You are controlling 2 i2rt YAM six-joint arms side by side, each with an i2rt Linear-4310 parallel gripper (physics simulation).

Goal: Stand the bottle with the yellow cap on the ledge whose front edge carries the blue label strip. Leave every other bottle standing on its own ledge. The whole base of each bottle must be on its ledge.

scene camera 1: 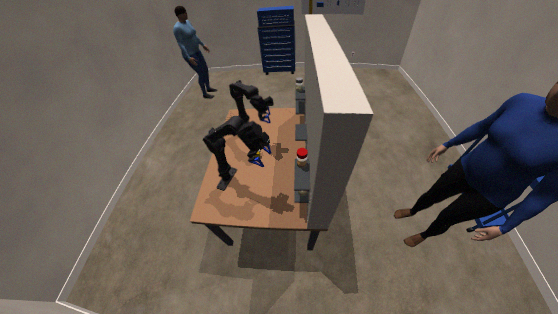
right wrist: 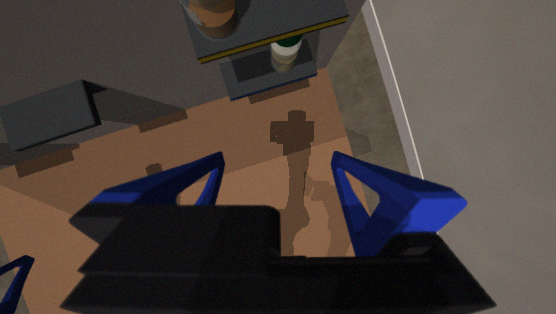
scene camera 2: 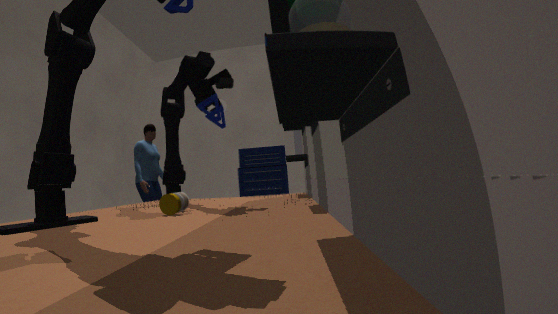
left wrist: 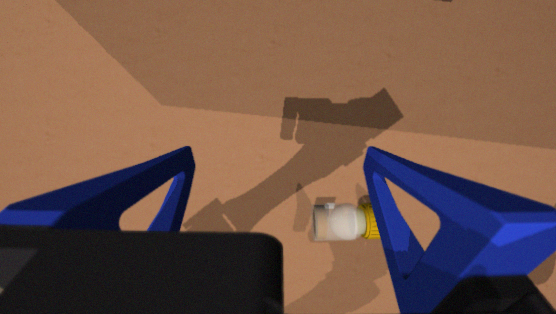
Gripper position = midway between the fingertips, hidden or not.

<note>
I see my left gripper [scene camera 2: 221, 124], my right gripper [right wrist: 277, 157], a yellow-capped bottle [left wrist: 331, 221], a green-capped bottle [right wrist: 284, 54] and a wall panel [right wrist: 144, 61].
My left gripper shows as well in the left wrist view [left wrist: 279, 156]. The right wrist view misses the yellow-capped bottle, which is hidden by my right gripper. The left wrist view misses the green-capped bottle: it is out of frame.
</note>
